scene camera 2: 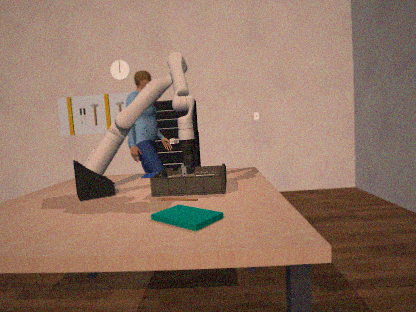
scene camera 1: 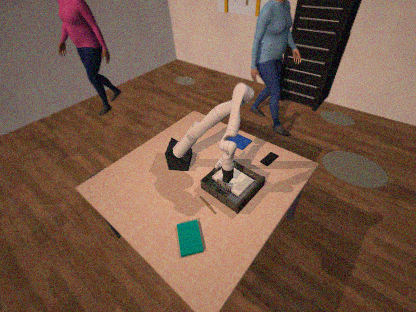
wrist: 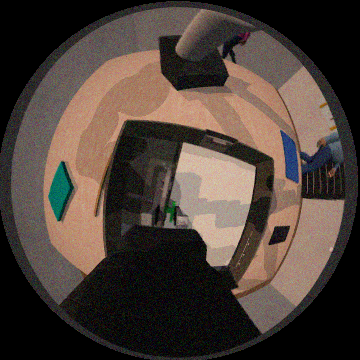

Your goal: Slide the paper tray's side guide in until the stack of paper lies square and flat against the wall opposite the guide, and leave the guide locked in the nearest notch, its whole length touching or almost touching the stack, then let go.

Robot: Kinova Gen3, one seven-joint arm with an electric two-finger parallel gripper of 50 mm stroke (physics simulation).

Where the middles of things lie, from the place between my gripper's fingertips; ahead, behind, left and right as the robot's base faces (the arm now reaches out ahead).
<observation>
I see my gripper 80 mm to the right of the white paper stack [wrist: 214,190], 30 mm above it and 20 mm past it. The rest, counted from my hand: green book [scene camera 2: 192,218]: 380 mm to the right, 180 mm ahead, 50 mm below.
</observation>
